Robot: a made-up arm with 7 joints. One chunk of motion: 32 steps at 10 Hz.
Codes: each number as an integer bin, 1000 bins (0 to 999) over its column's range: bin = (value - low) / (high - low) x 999, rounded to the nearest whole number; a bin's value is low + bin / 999 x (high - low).
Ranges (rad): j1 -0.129..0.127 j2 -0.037..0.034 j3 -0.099..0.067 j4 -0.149..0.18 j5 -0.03..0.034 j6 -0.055..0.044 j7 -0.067..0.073
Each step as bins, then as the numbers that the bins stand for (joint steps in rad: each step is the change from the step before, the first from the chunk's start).
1 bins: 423 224 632 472 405 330 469
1 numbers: -0.02060 -0.02108 0.00602 0.00644 -0.00405 -0.02230 -0.00127
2 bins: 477 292 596 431 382 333 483
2 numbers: -0.00677 -0.01625 0.00004 -0.00706 -0.00553 -0.02200 0.00069
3 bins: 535 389 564 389 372 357 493
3 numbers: 0.00810 -0.00935 -0.00528 -0.02089 -0.00617 -0.01962 0.00209
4 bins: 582 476 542 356 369 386 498
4 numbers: 0.02014 -0.00317 -0.00894 -0.03176 -0.00636 -0.01675 0.00279
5 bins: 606 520 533 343 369 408 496
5 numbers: 0.02629 -0.00004 -0.01043 -0.03604 -0.00636 -0.01457 0.00251
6 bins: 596 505 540 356 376 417 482
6 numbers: 0.02373 -0.00111 -0.00927 -0.03176 -0.00591 -0.01368 0.00055
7 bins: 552 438 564 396 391 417 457
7 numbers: 0.01245 -0.00587 -0.00528 -0.01859 -0.00495 -0.01368 -0.00296
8 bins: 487 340 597 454 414 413 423
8 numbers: -0.00420 -0.01284 0.00020 0.00052 -0.00348 -0.01407 -0.00772
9 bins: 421 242 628 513 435 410 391
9 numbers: -0.02112 -0.01980 0.00535 0.01995 -0.00213 -0.01437 -0.01221
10 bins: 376 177 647 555 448 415 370
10 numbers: -0.03265 -0.02442 0.00851 0.03378 -0.00130 -0.01387 -0.01515
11 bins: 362 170 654 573 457 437 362
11 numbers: -0.03624 -0.02492 0.00967 0.03971 -0.00072 -0.01169 -0.01627
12 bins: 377 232 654 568 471 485 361
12 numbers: -0.03239 -0.02051 0.00967 0.03806 0.00017 -0.00694 -0.01641
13 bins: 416 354 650 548 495 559 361
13 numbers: -0.02240 -0.01184 0.00901 0.03147 0.00171 0.00040 -0.01641
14 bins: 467 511 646 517 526 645 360
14 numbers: -0.00933 -0.00068 0.00834 0.02126 0.00370 0.00892 -0.01655
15 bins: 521 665 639 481 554 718 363
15 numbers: 0.00451 0.01026 0.00718 0.00941 0.00549 0.01615 -0.01613
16 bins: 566 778 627 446 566 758 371
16 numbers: 0.01604 0.01829 0.00519 -0.00212 0.00626 0.02012 -0.01501
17 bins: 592 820 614 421 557 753 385
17 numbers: 0.02270 0.02128 0.00303 -0.01035 0.00568 0.01962 -0.01305
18 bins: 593 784 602 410 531 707 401
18 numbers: 0.02296 0.01872 0.00103 -0.01397 0.00402 0.01506 -0.01080
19 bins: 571 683 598 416 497 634 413
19 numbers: 0.01732 0.01154 0.00037 -0.01200 0.00184 0.00783 -0.00912
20 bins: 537 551 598 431 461 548 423
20 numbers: 0.00861 0.00216 0.00037 -0.00706 -0.00047 -0.00069 -0.00772
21 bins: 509 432 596 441 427 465 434
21 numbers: 0.00143 -0.00630 0.00004 -0.00377 -0.00264 -0.00892 -0.00618
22 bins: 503 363 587 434 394 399 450
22 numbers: -0.00010 -0.01120 -0.00146 -0.00607 -0.00476 -0.01546 -0.00394
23 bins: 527 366 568 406 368 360 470
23 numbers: 0.00605 -0.01099 -0.00462 -0.01529 -0.00642 -0.01932 -0.00113
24 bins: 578 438 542 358 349 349 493
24 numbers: 0.01912 -0.00587 -0.00894 -0.03110 -0.00764 -0.02041 0.00209
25 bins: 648 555 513 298 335 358 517
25 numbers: 0.03705 0.00244 -0.01376 -0.05086 -0.00854 -0.01952 0.00545
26 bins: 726 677 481 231 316 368 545
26 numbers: 0.05704 0.01112 -0.01907 -0.07292 -0.00976 -0.01853 0.00938
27 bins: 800 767 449 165 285 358 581
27 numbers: 0.07601 0.01751 -0.02439 -0.09466 -0.01174 -0.01952 0.01442
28 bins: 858 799 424 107 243 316 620
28 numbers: 0.09087 0.01979 -0.02855 -0.11376 -0.01443 -0.02368 0.01989
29 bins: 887 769 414 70 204 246 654
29 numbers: 0.09830 0.01765 -0.03021 -0.12595 -0.01693 -0.03062 0.02465
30 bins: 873 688 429 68 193 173 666
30 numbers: 0.09471 0.01190 -0.02771 -0.12661 -0.01764 -0.03786 0.02633
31 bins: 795 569 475 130 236 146 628
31 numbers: 0.07472 0.00344 -0.02007 -0.10619 -0.01488 -0.04053 0.02101
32 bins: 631 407 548 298 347 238 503
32 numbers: 0.03270 -0.00807 -0.00794 -0.05086 -0.00777 -0.03141 0.00349
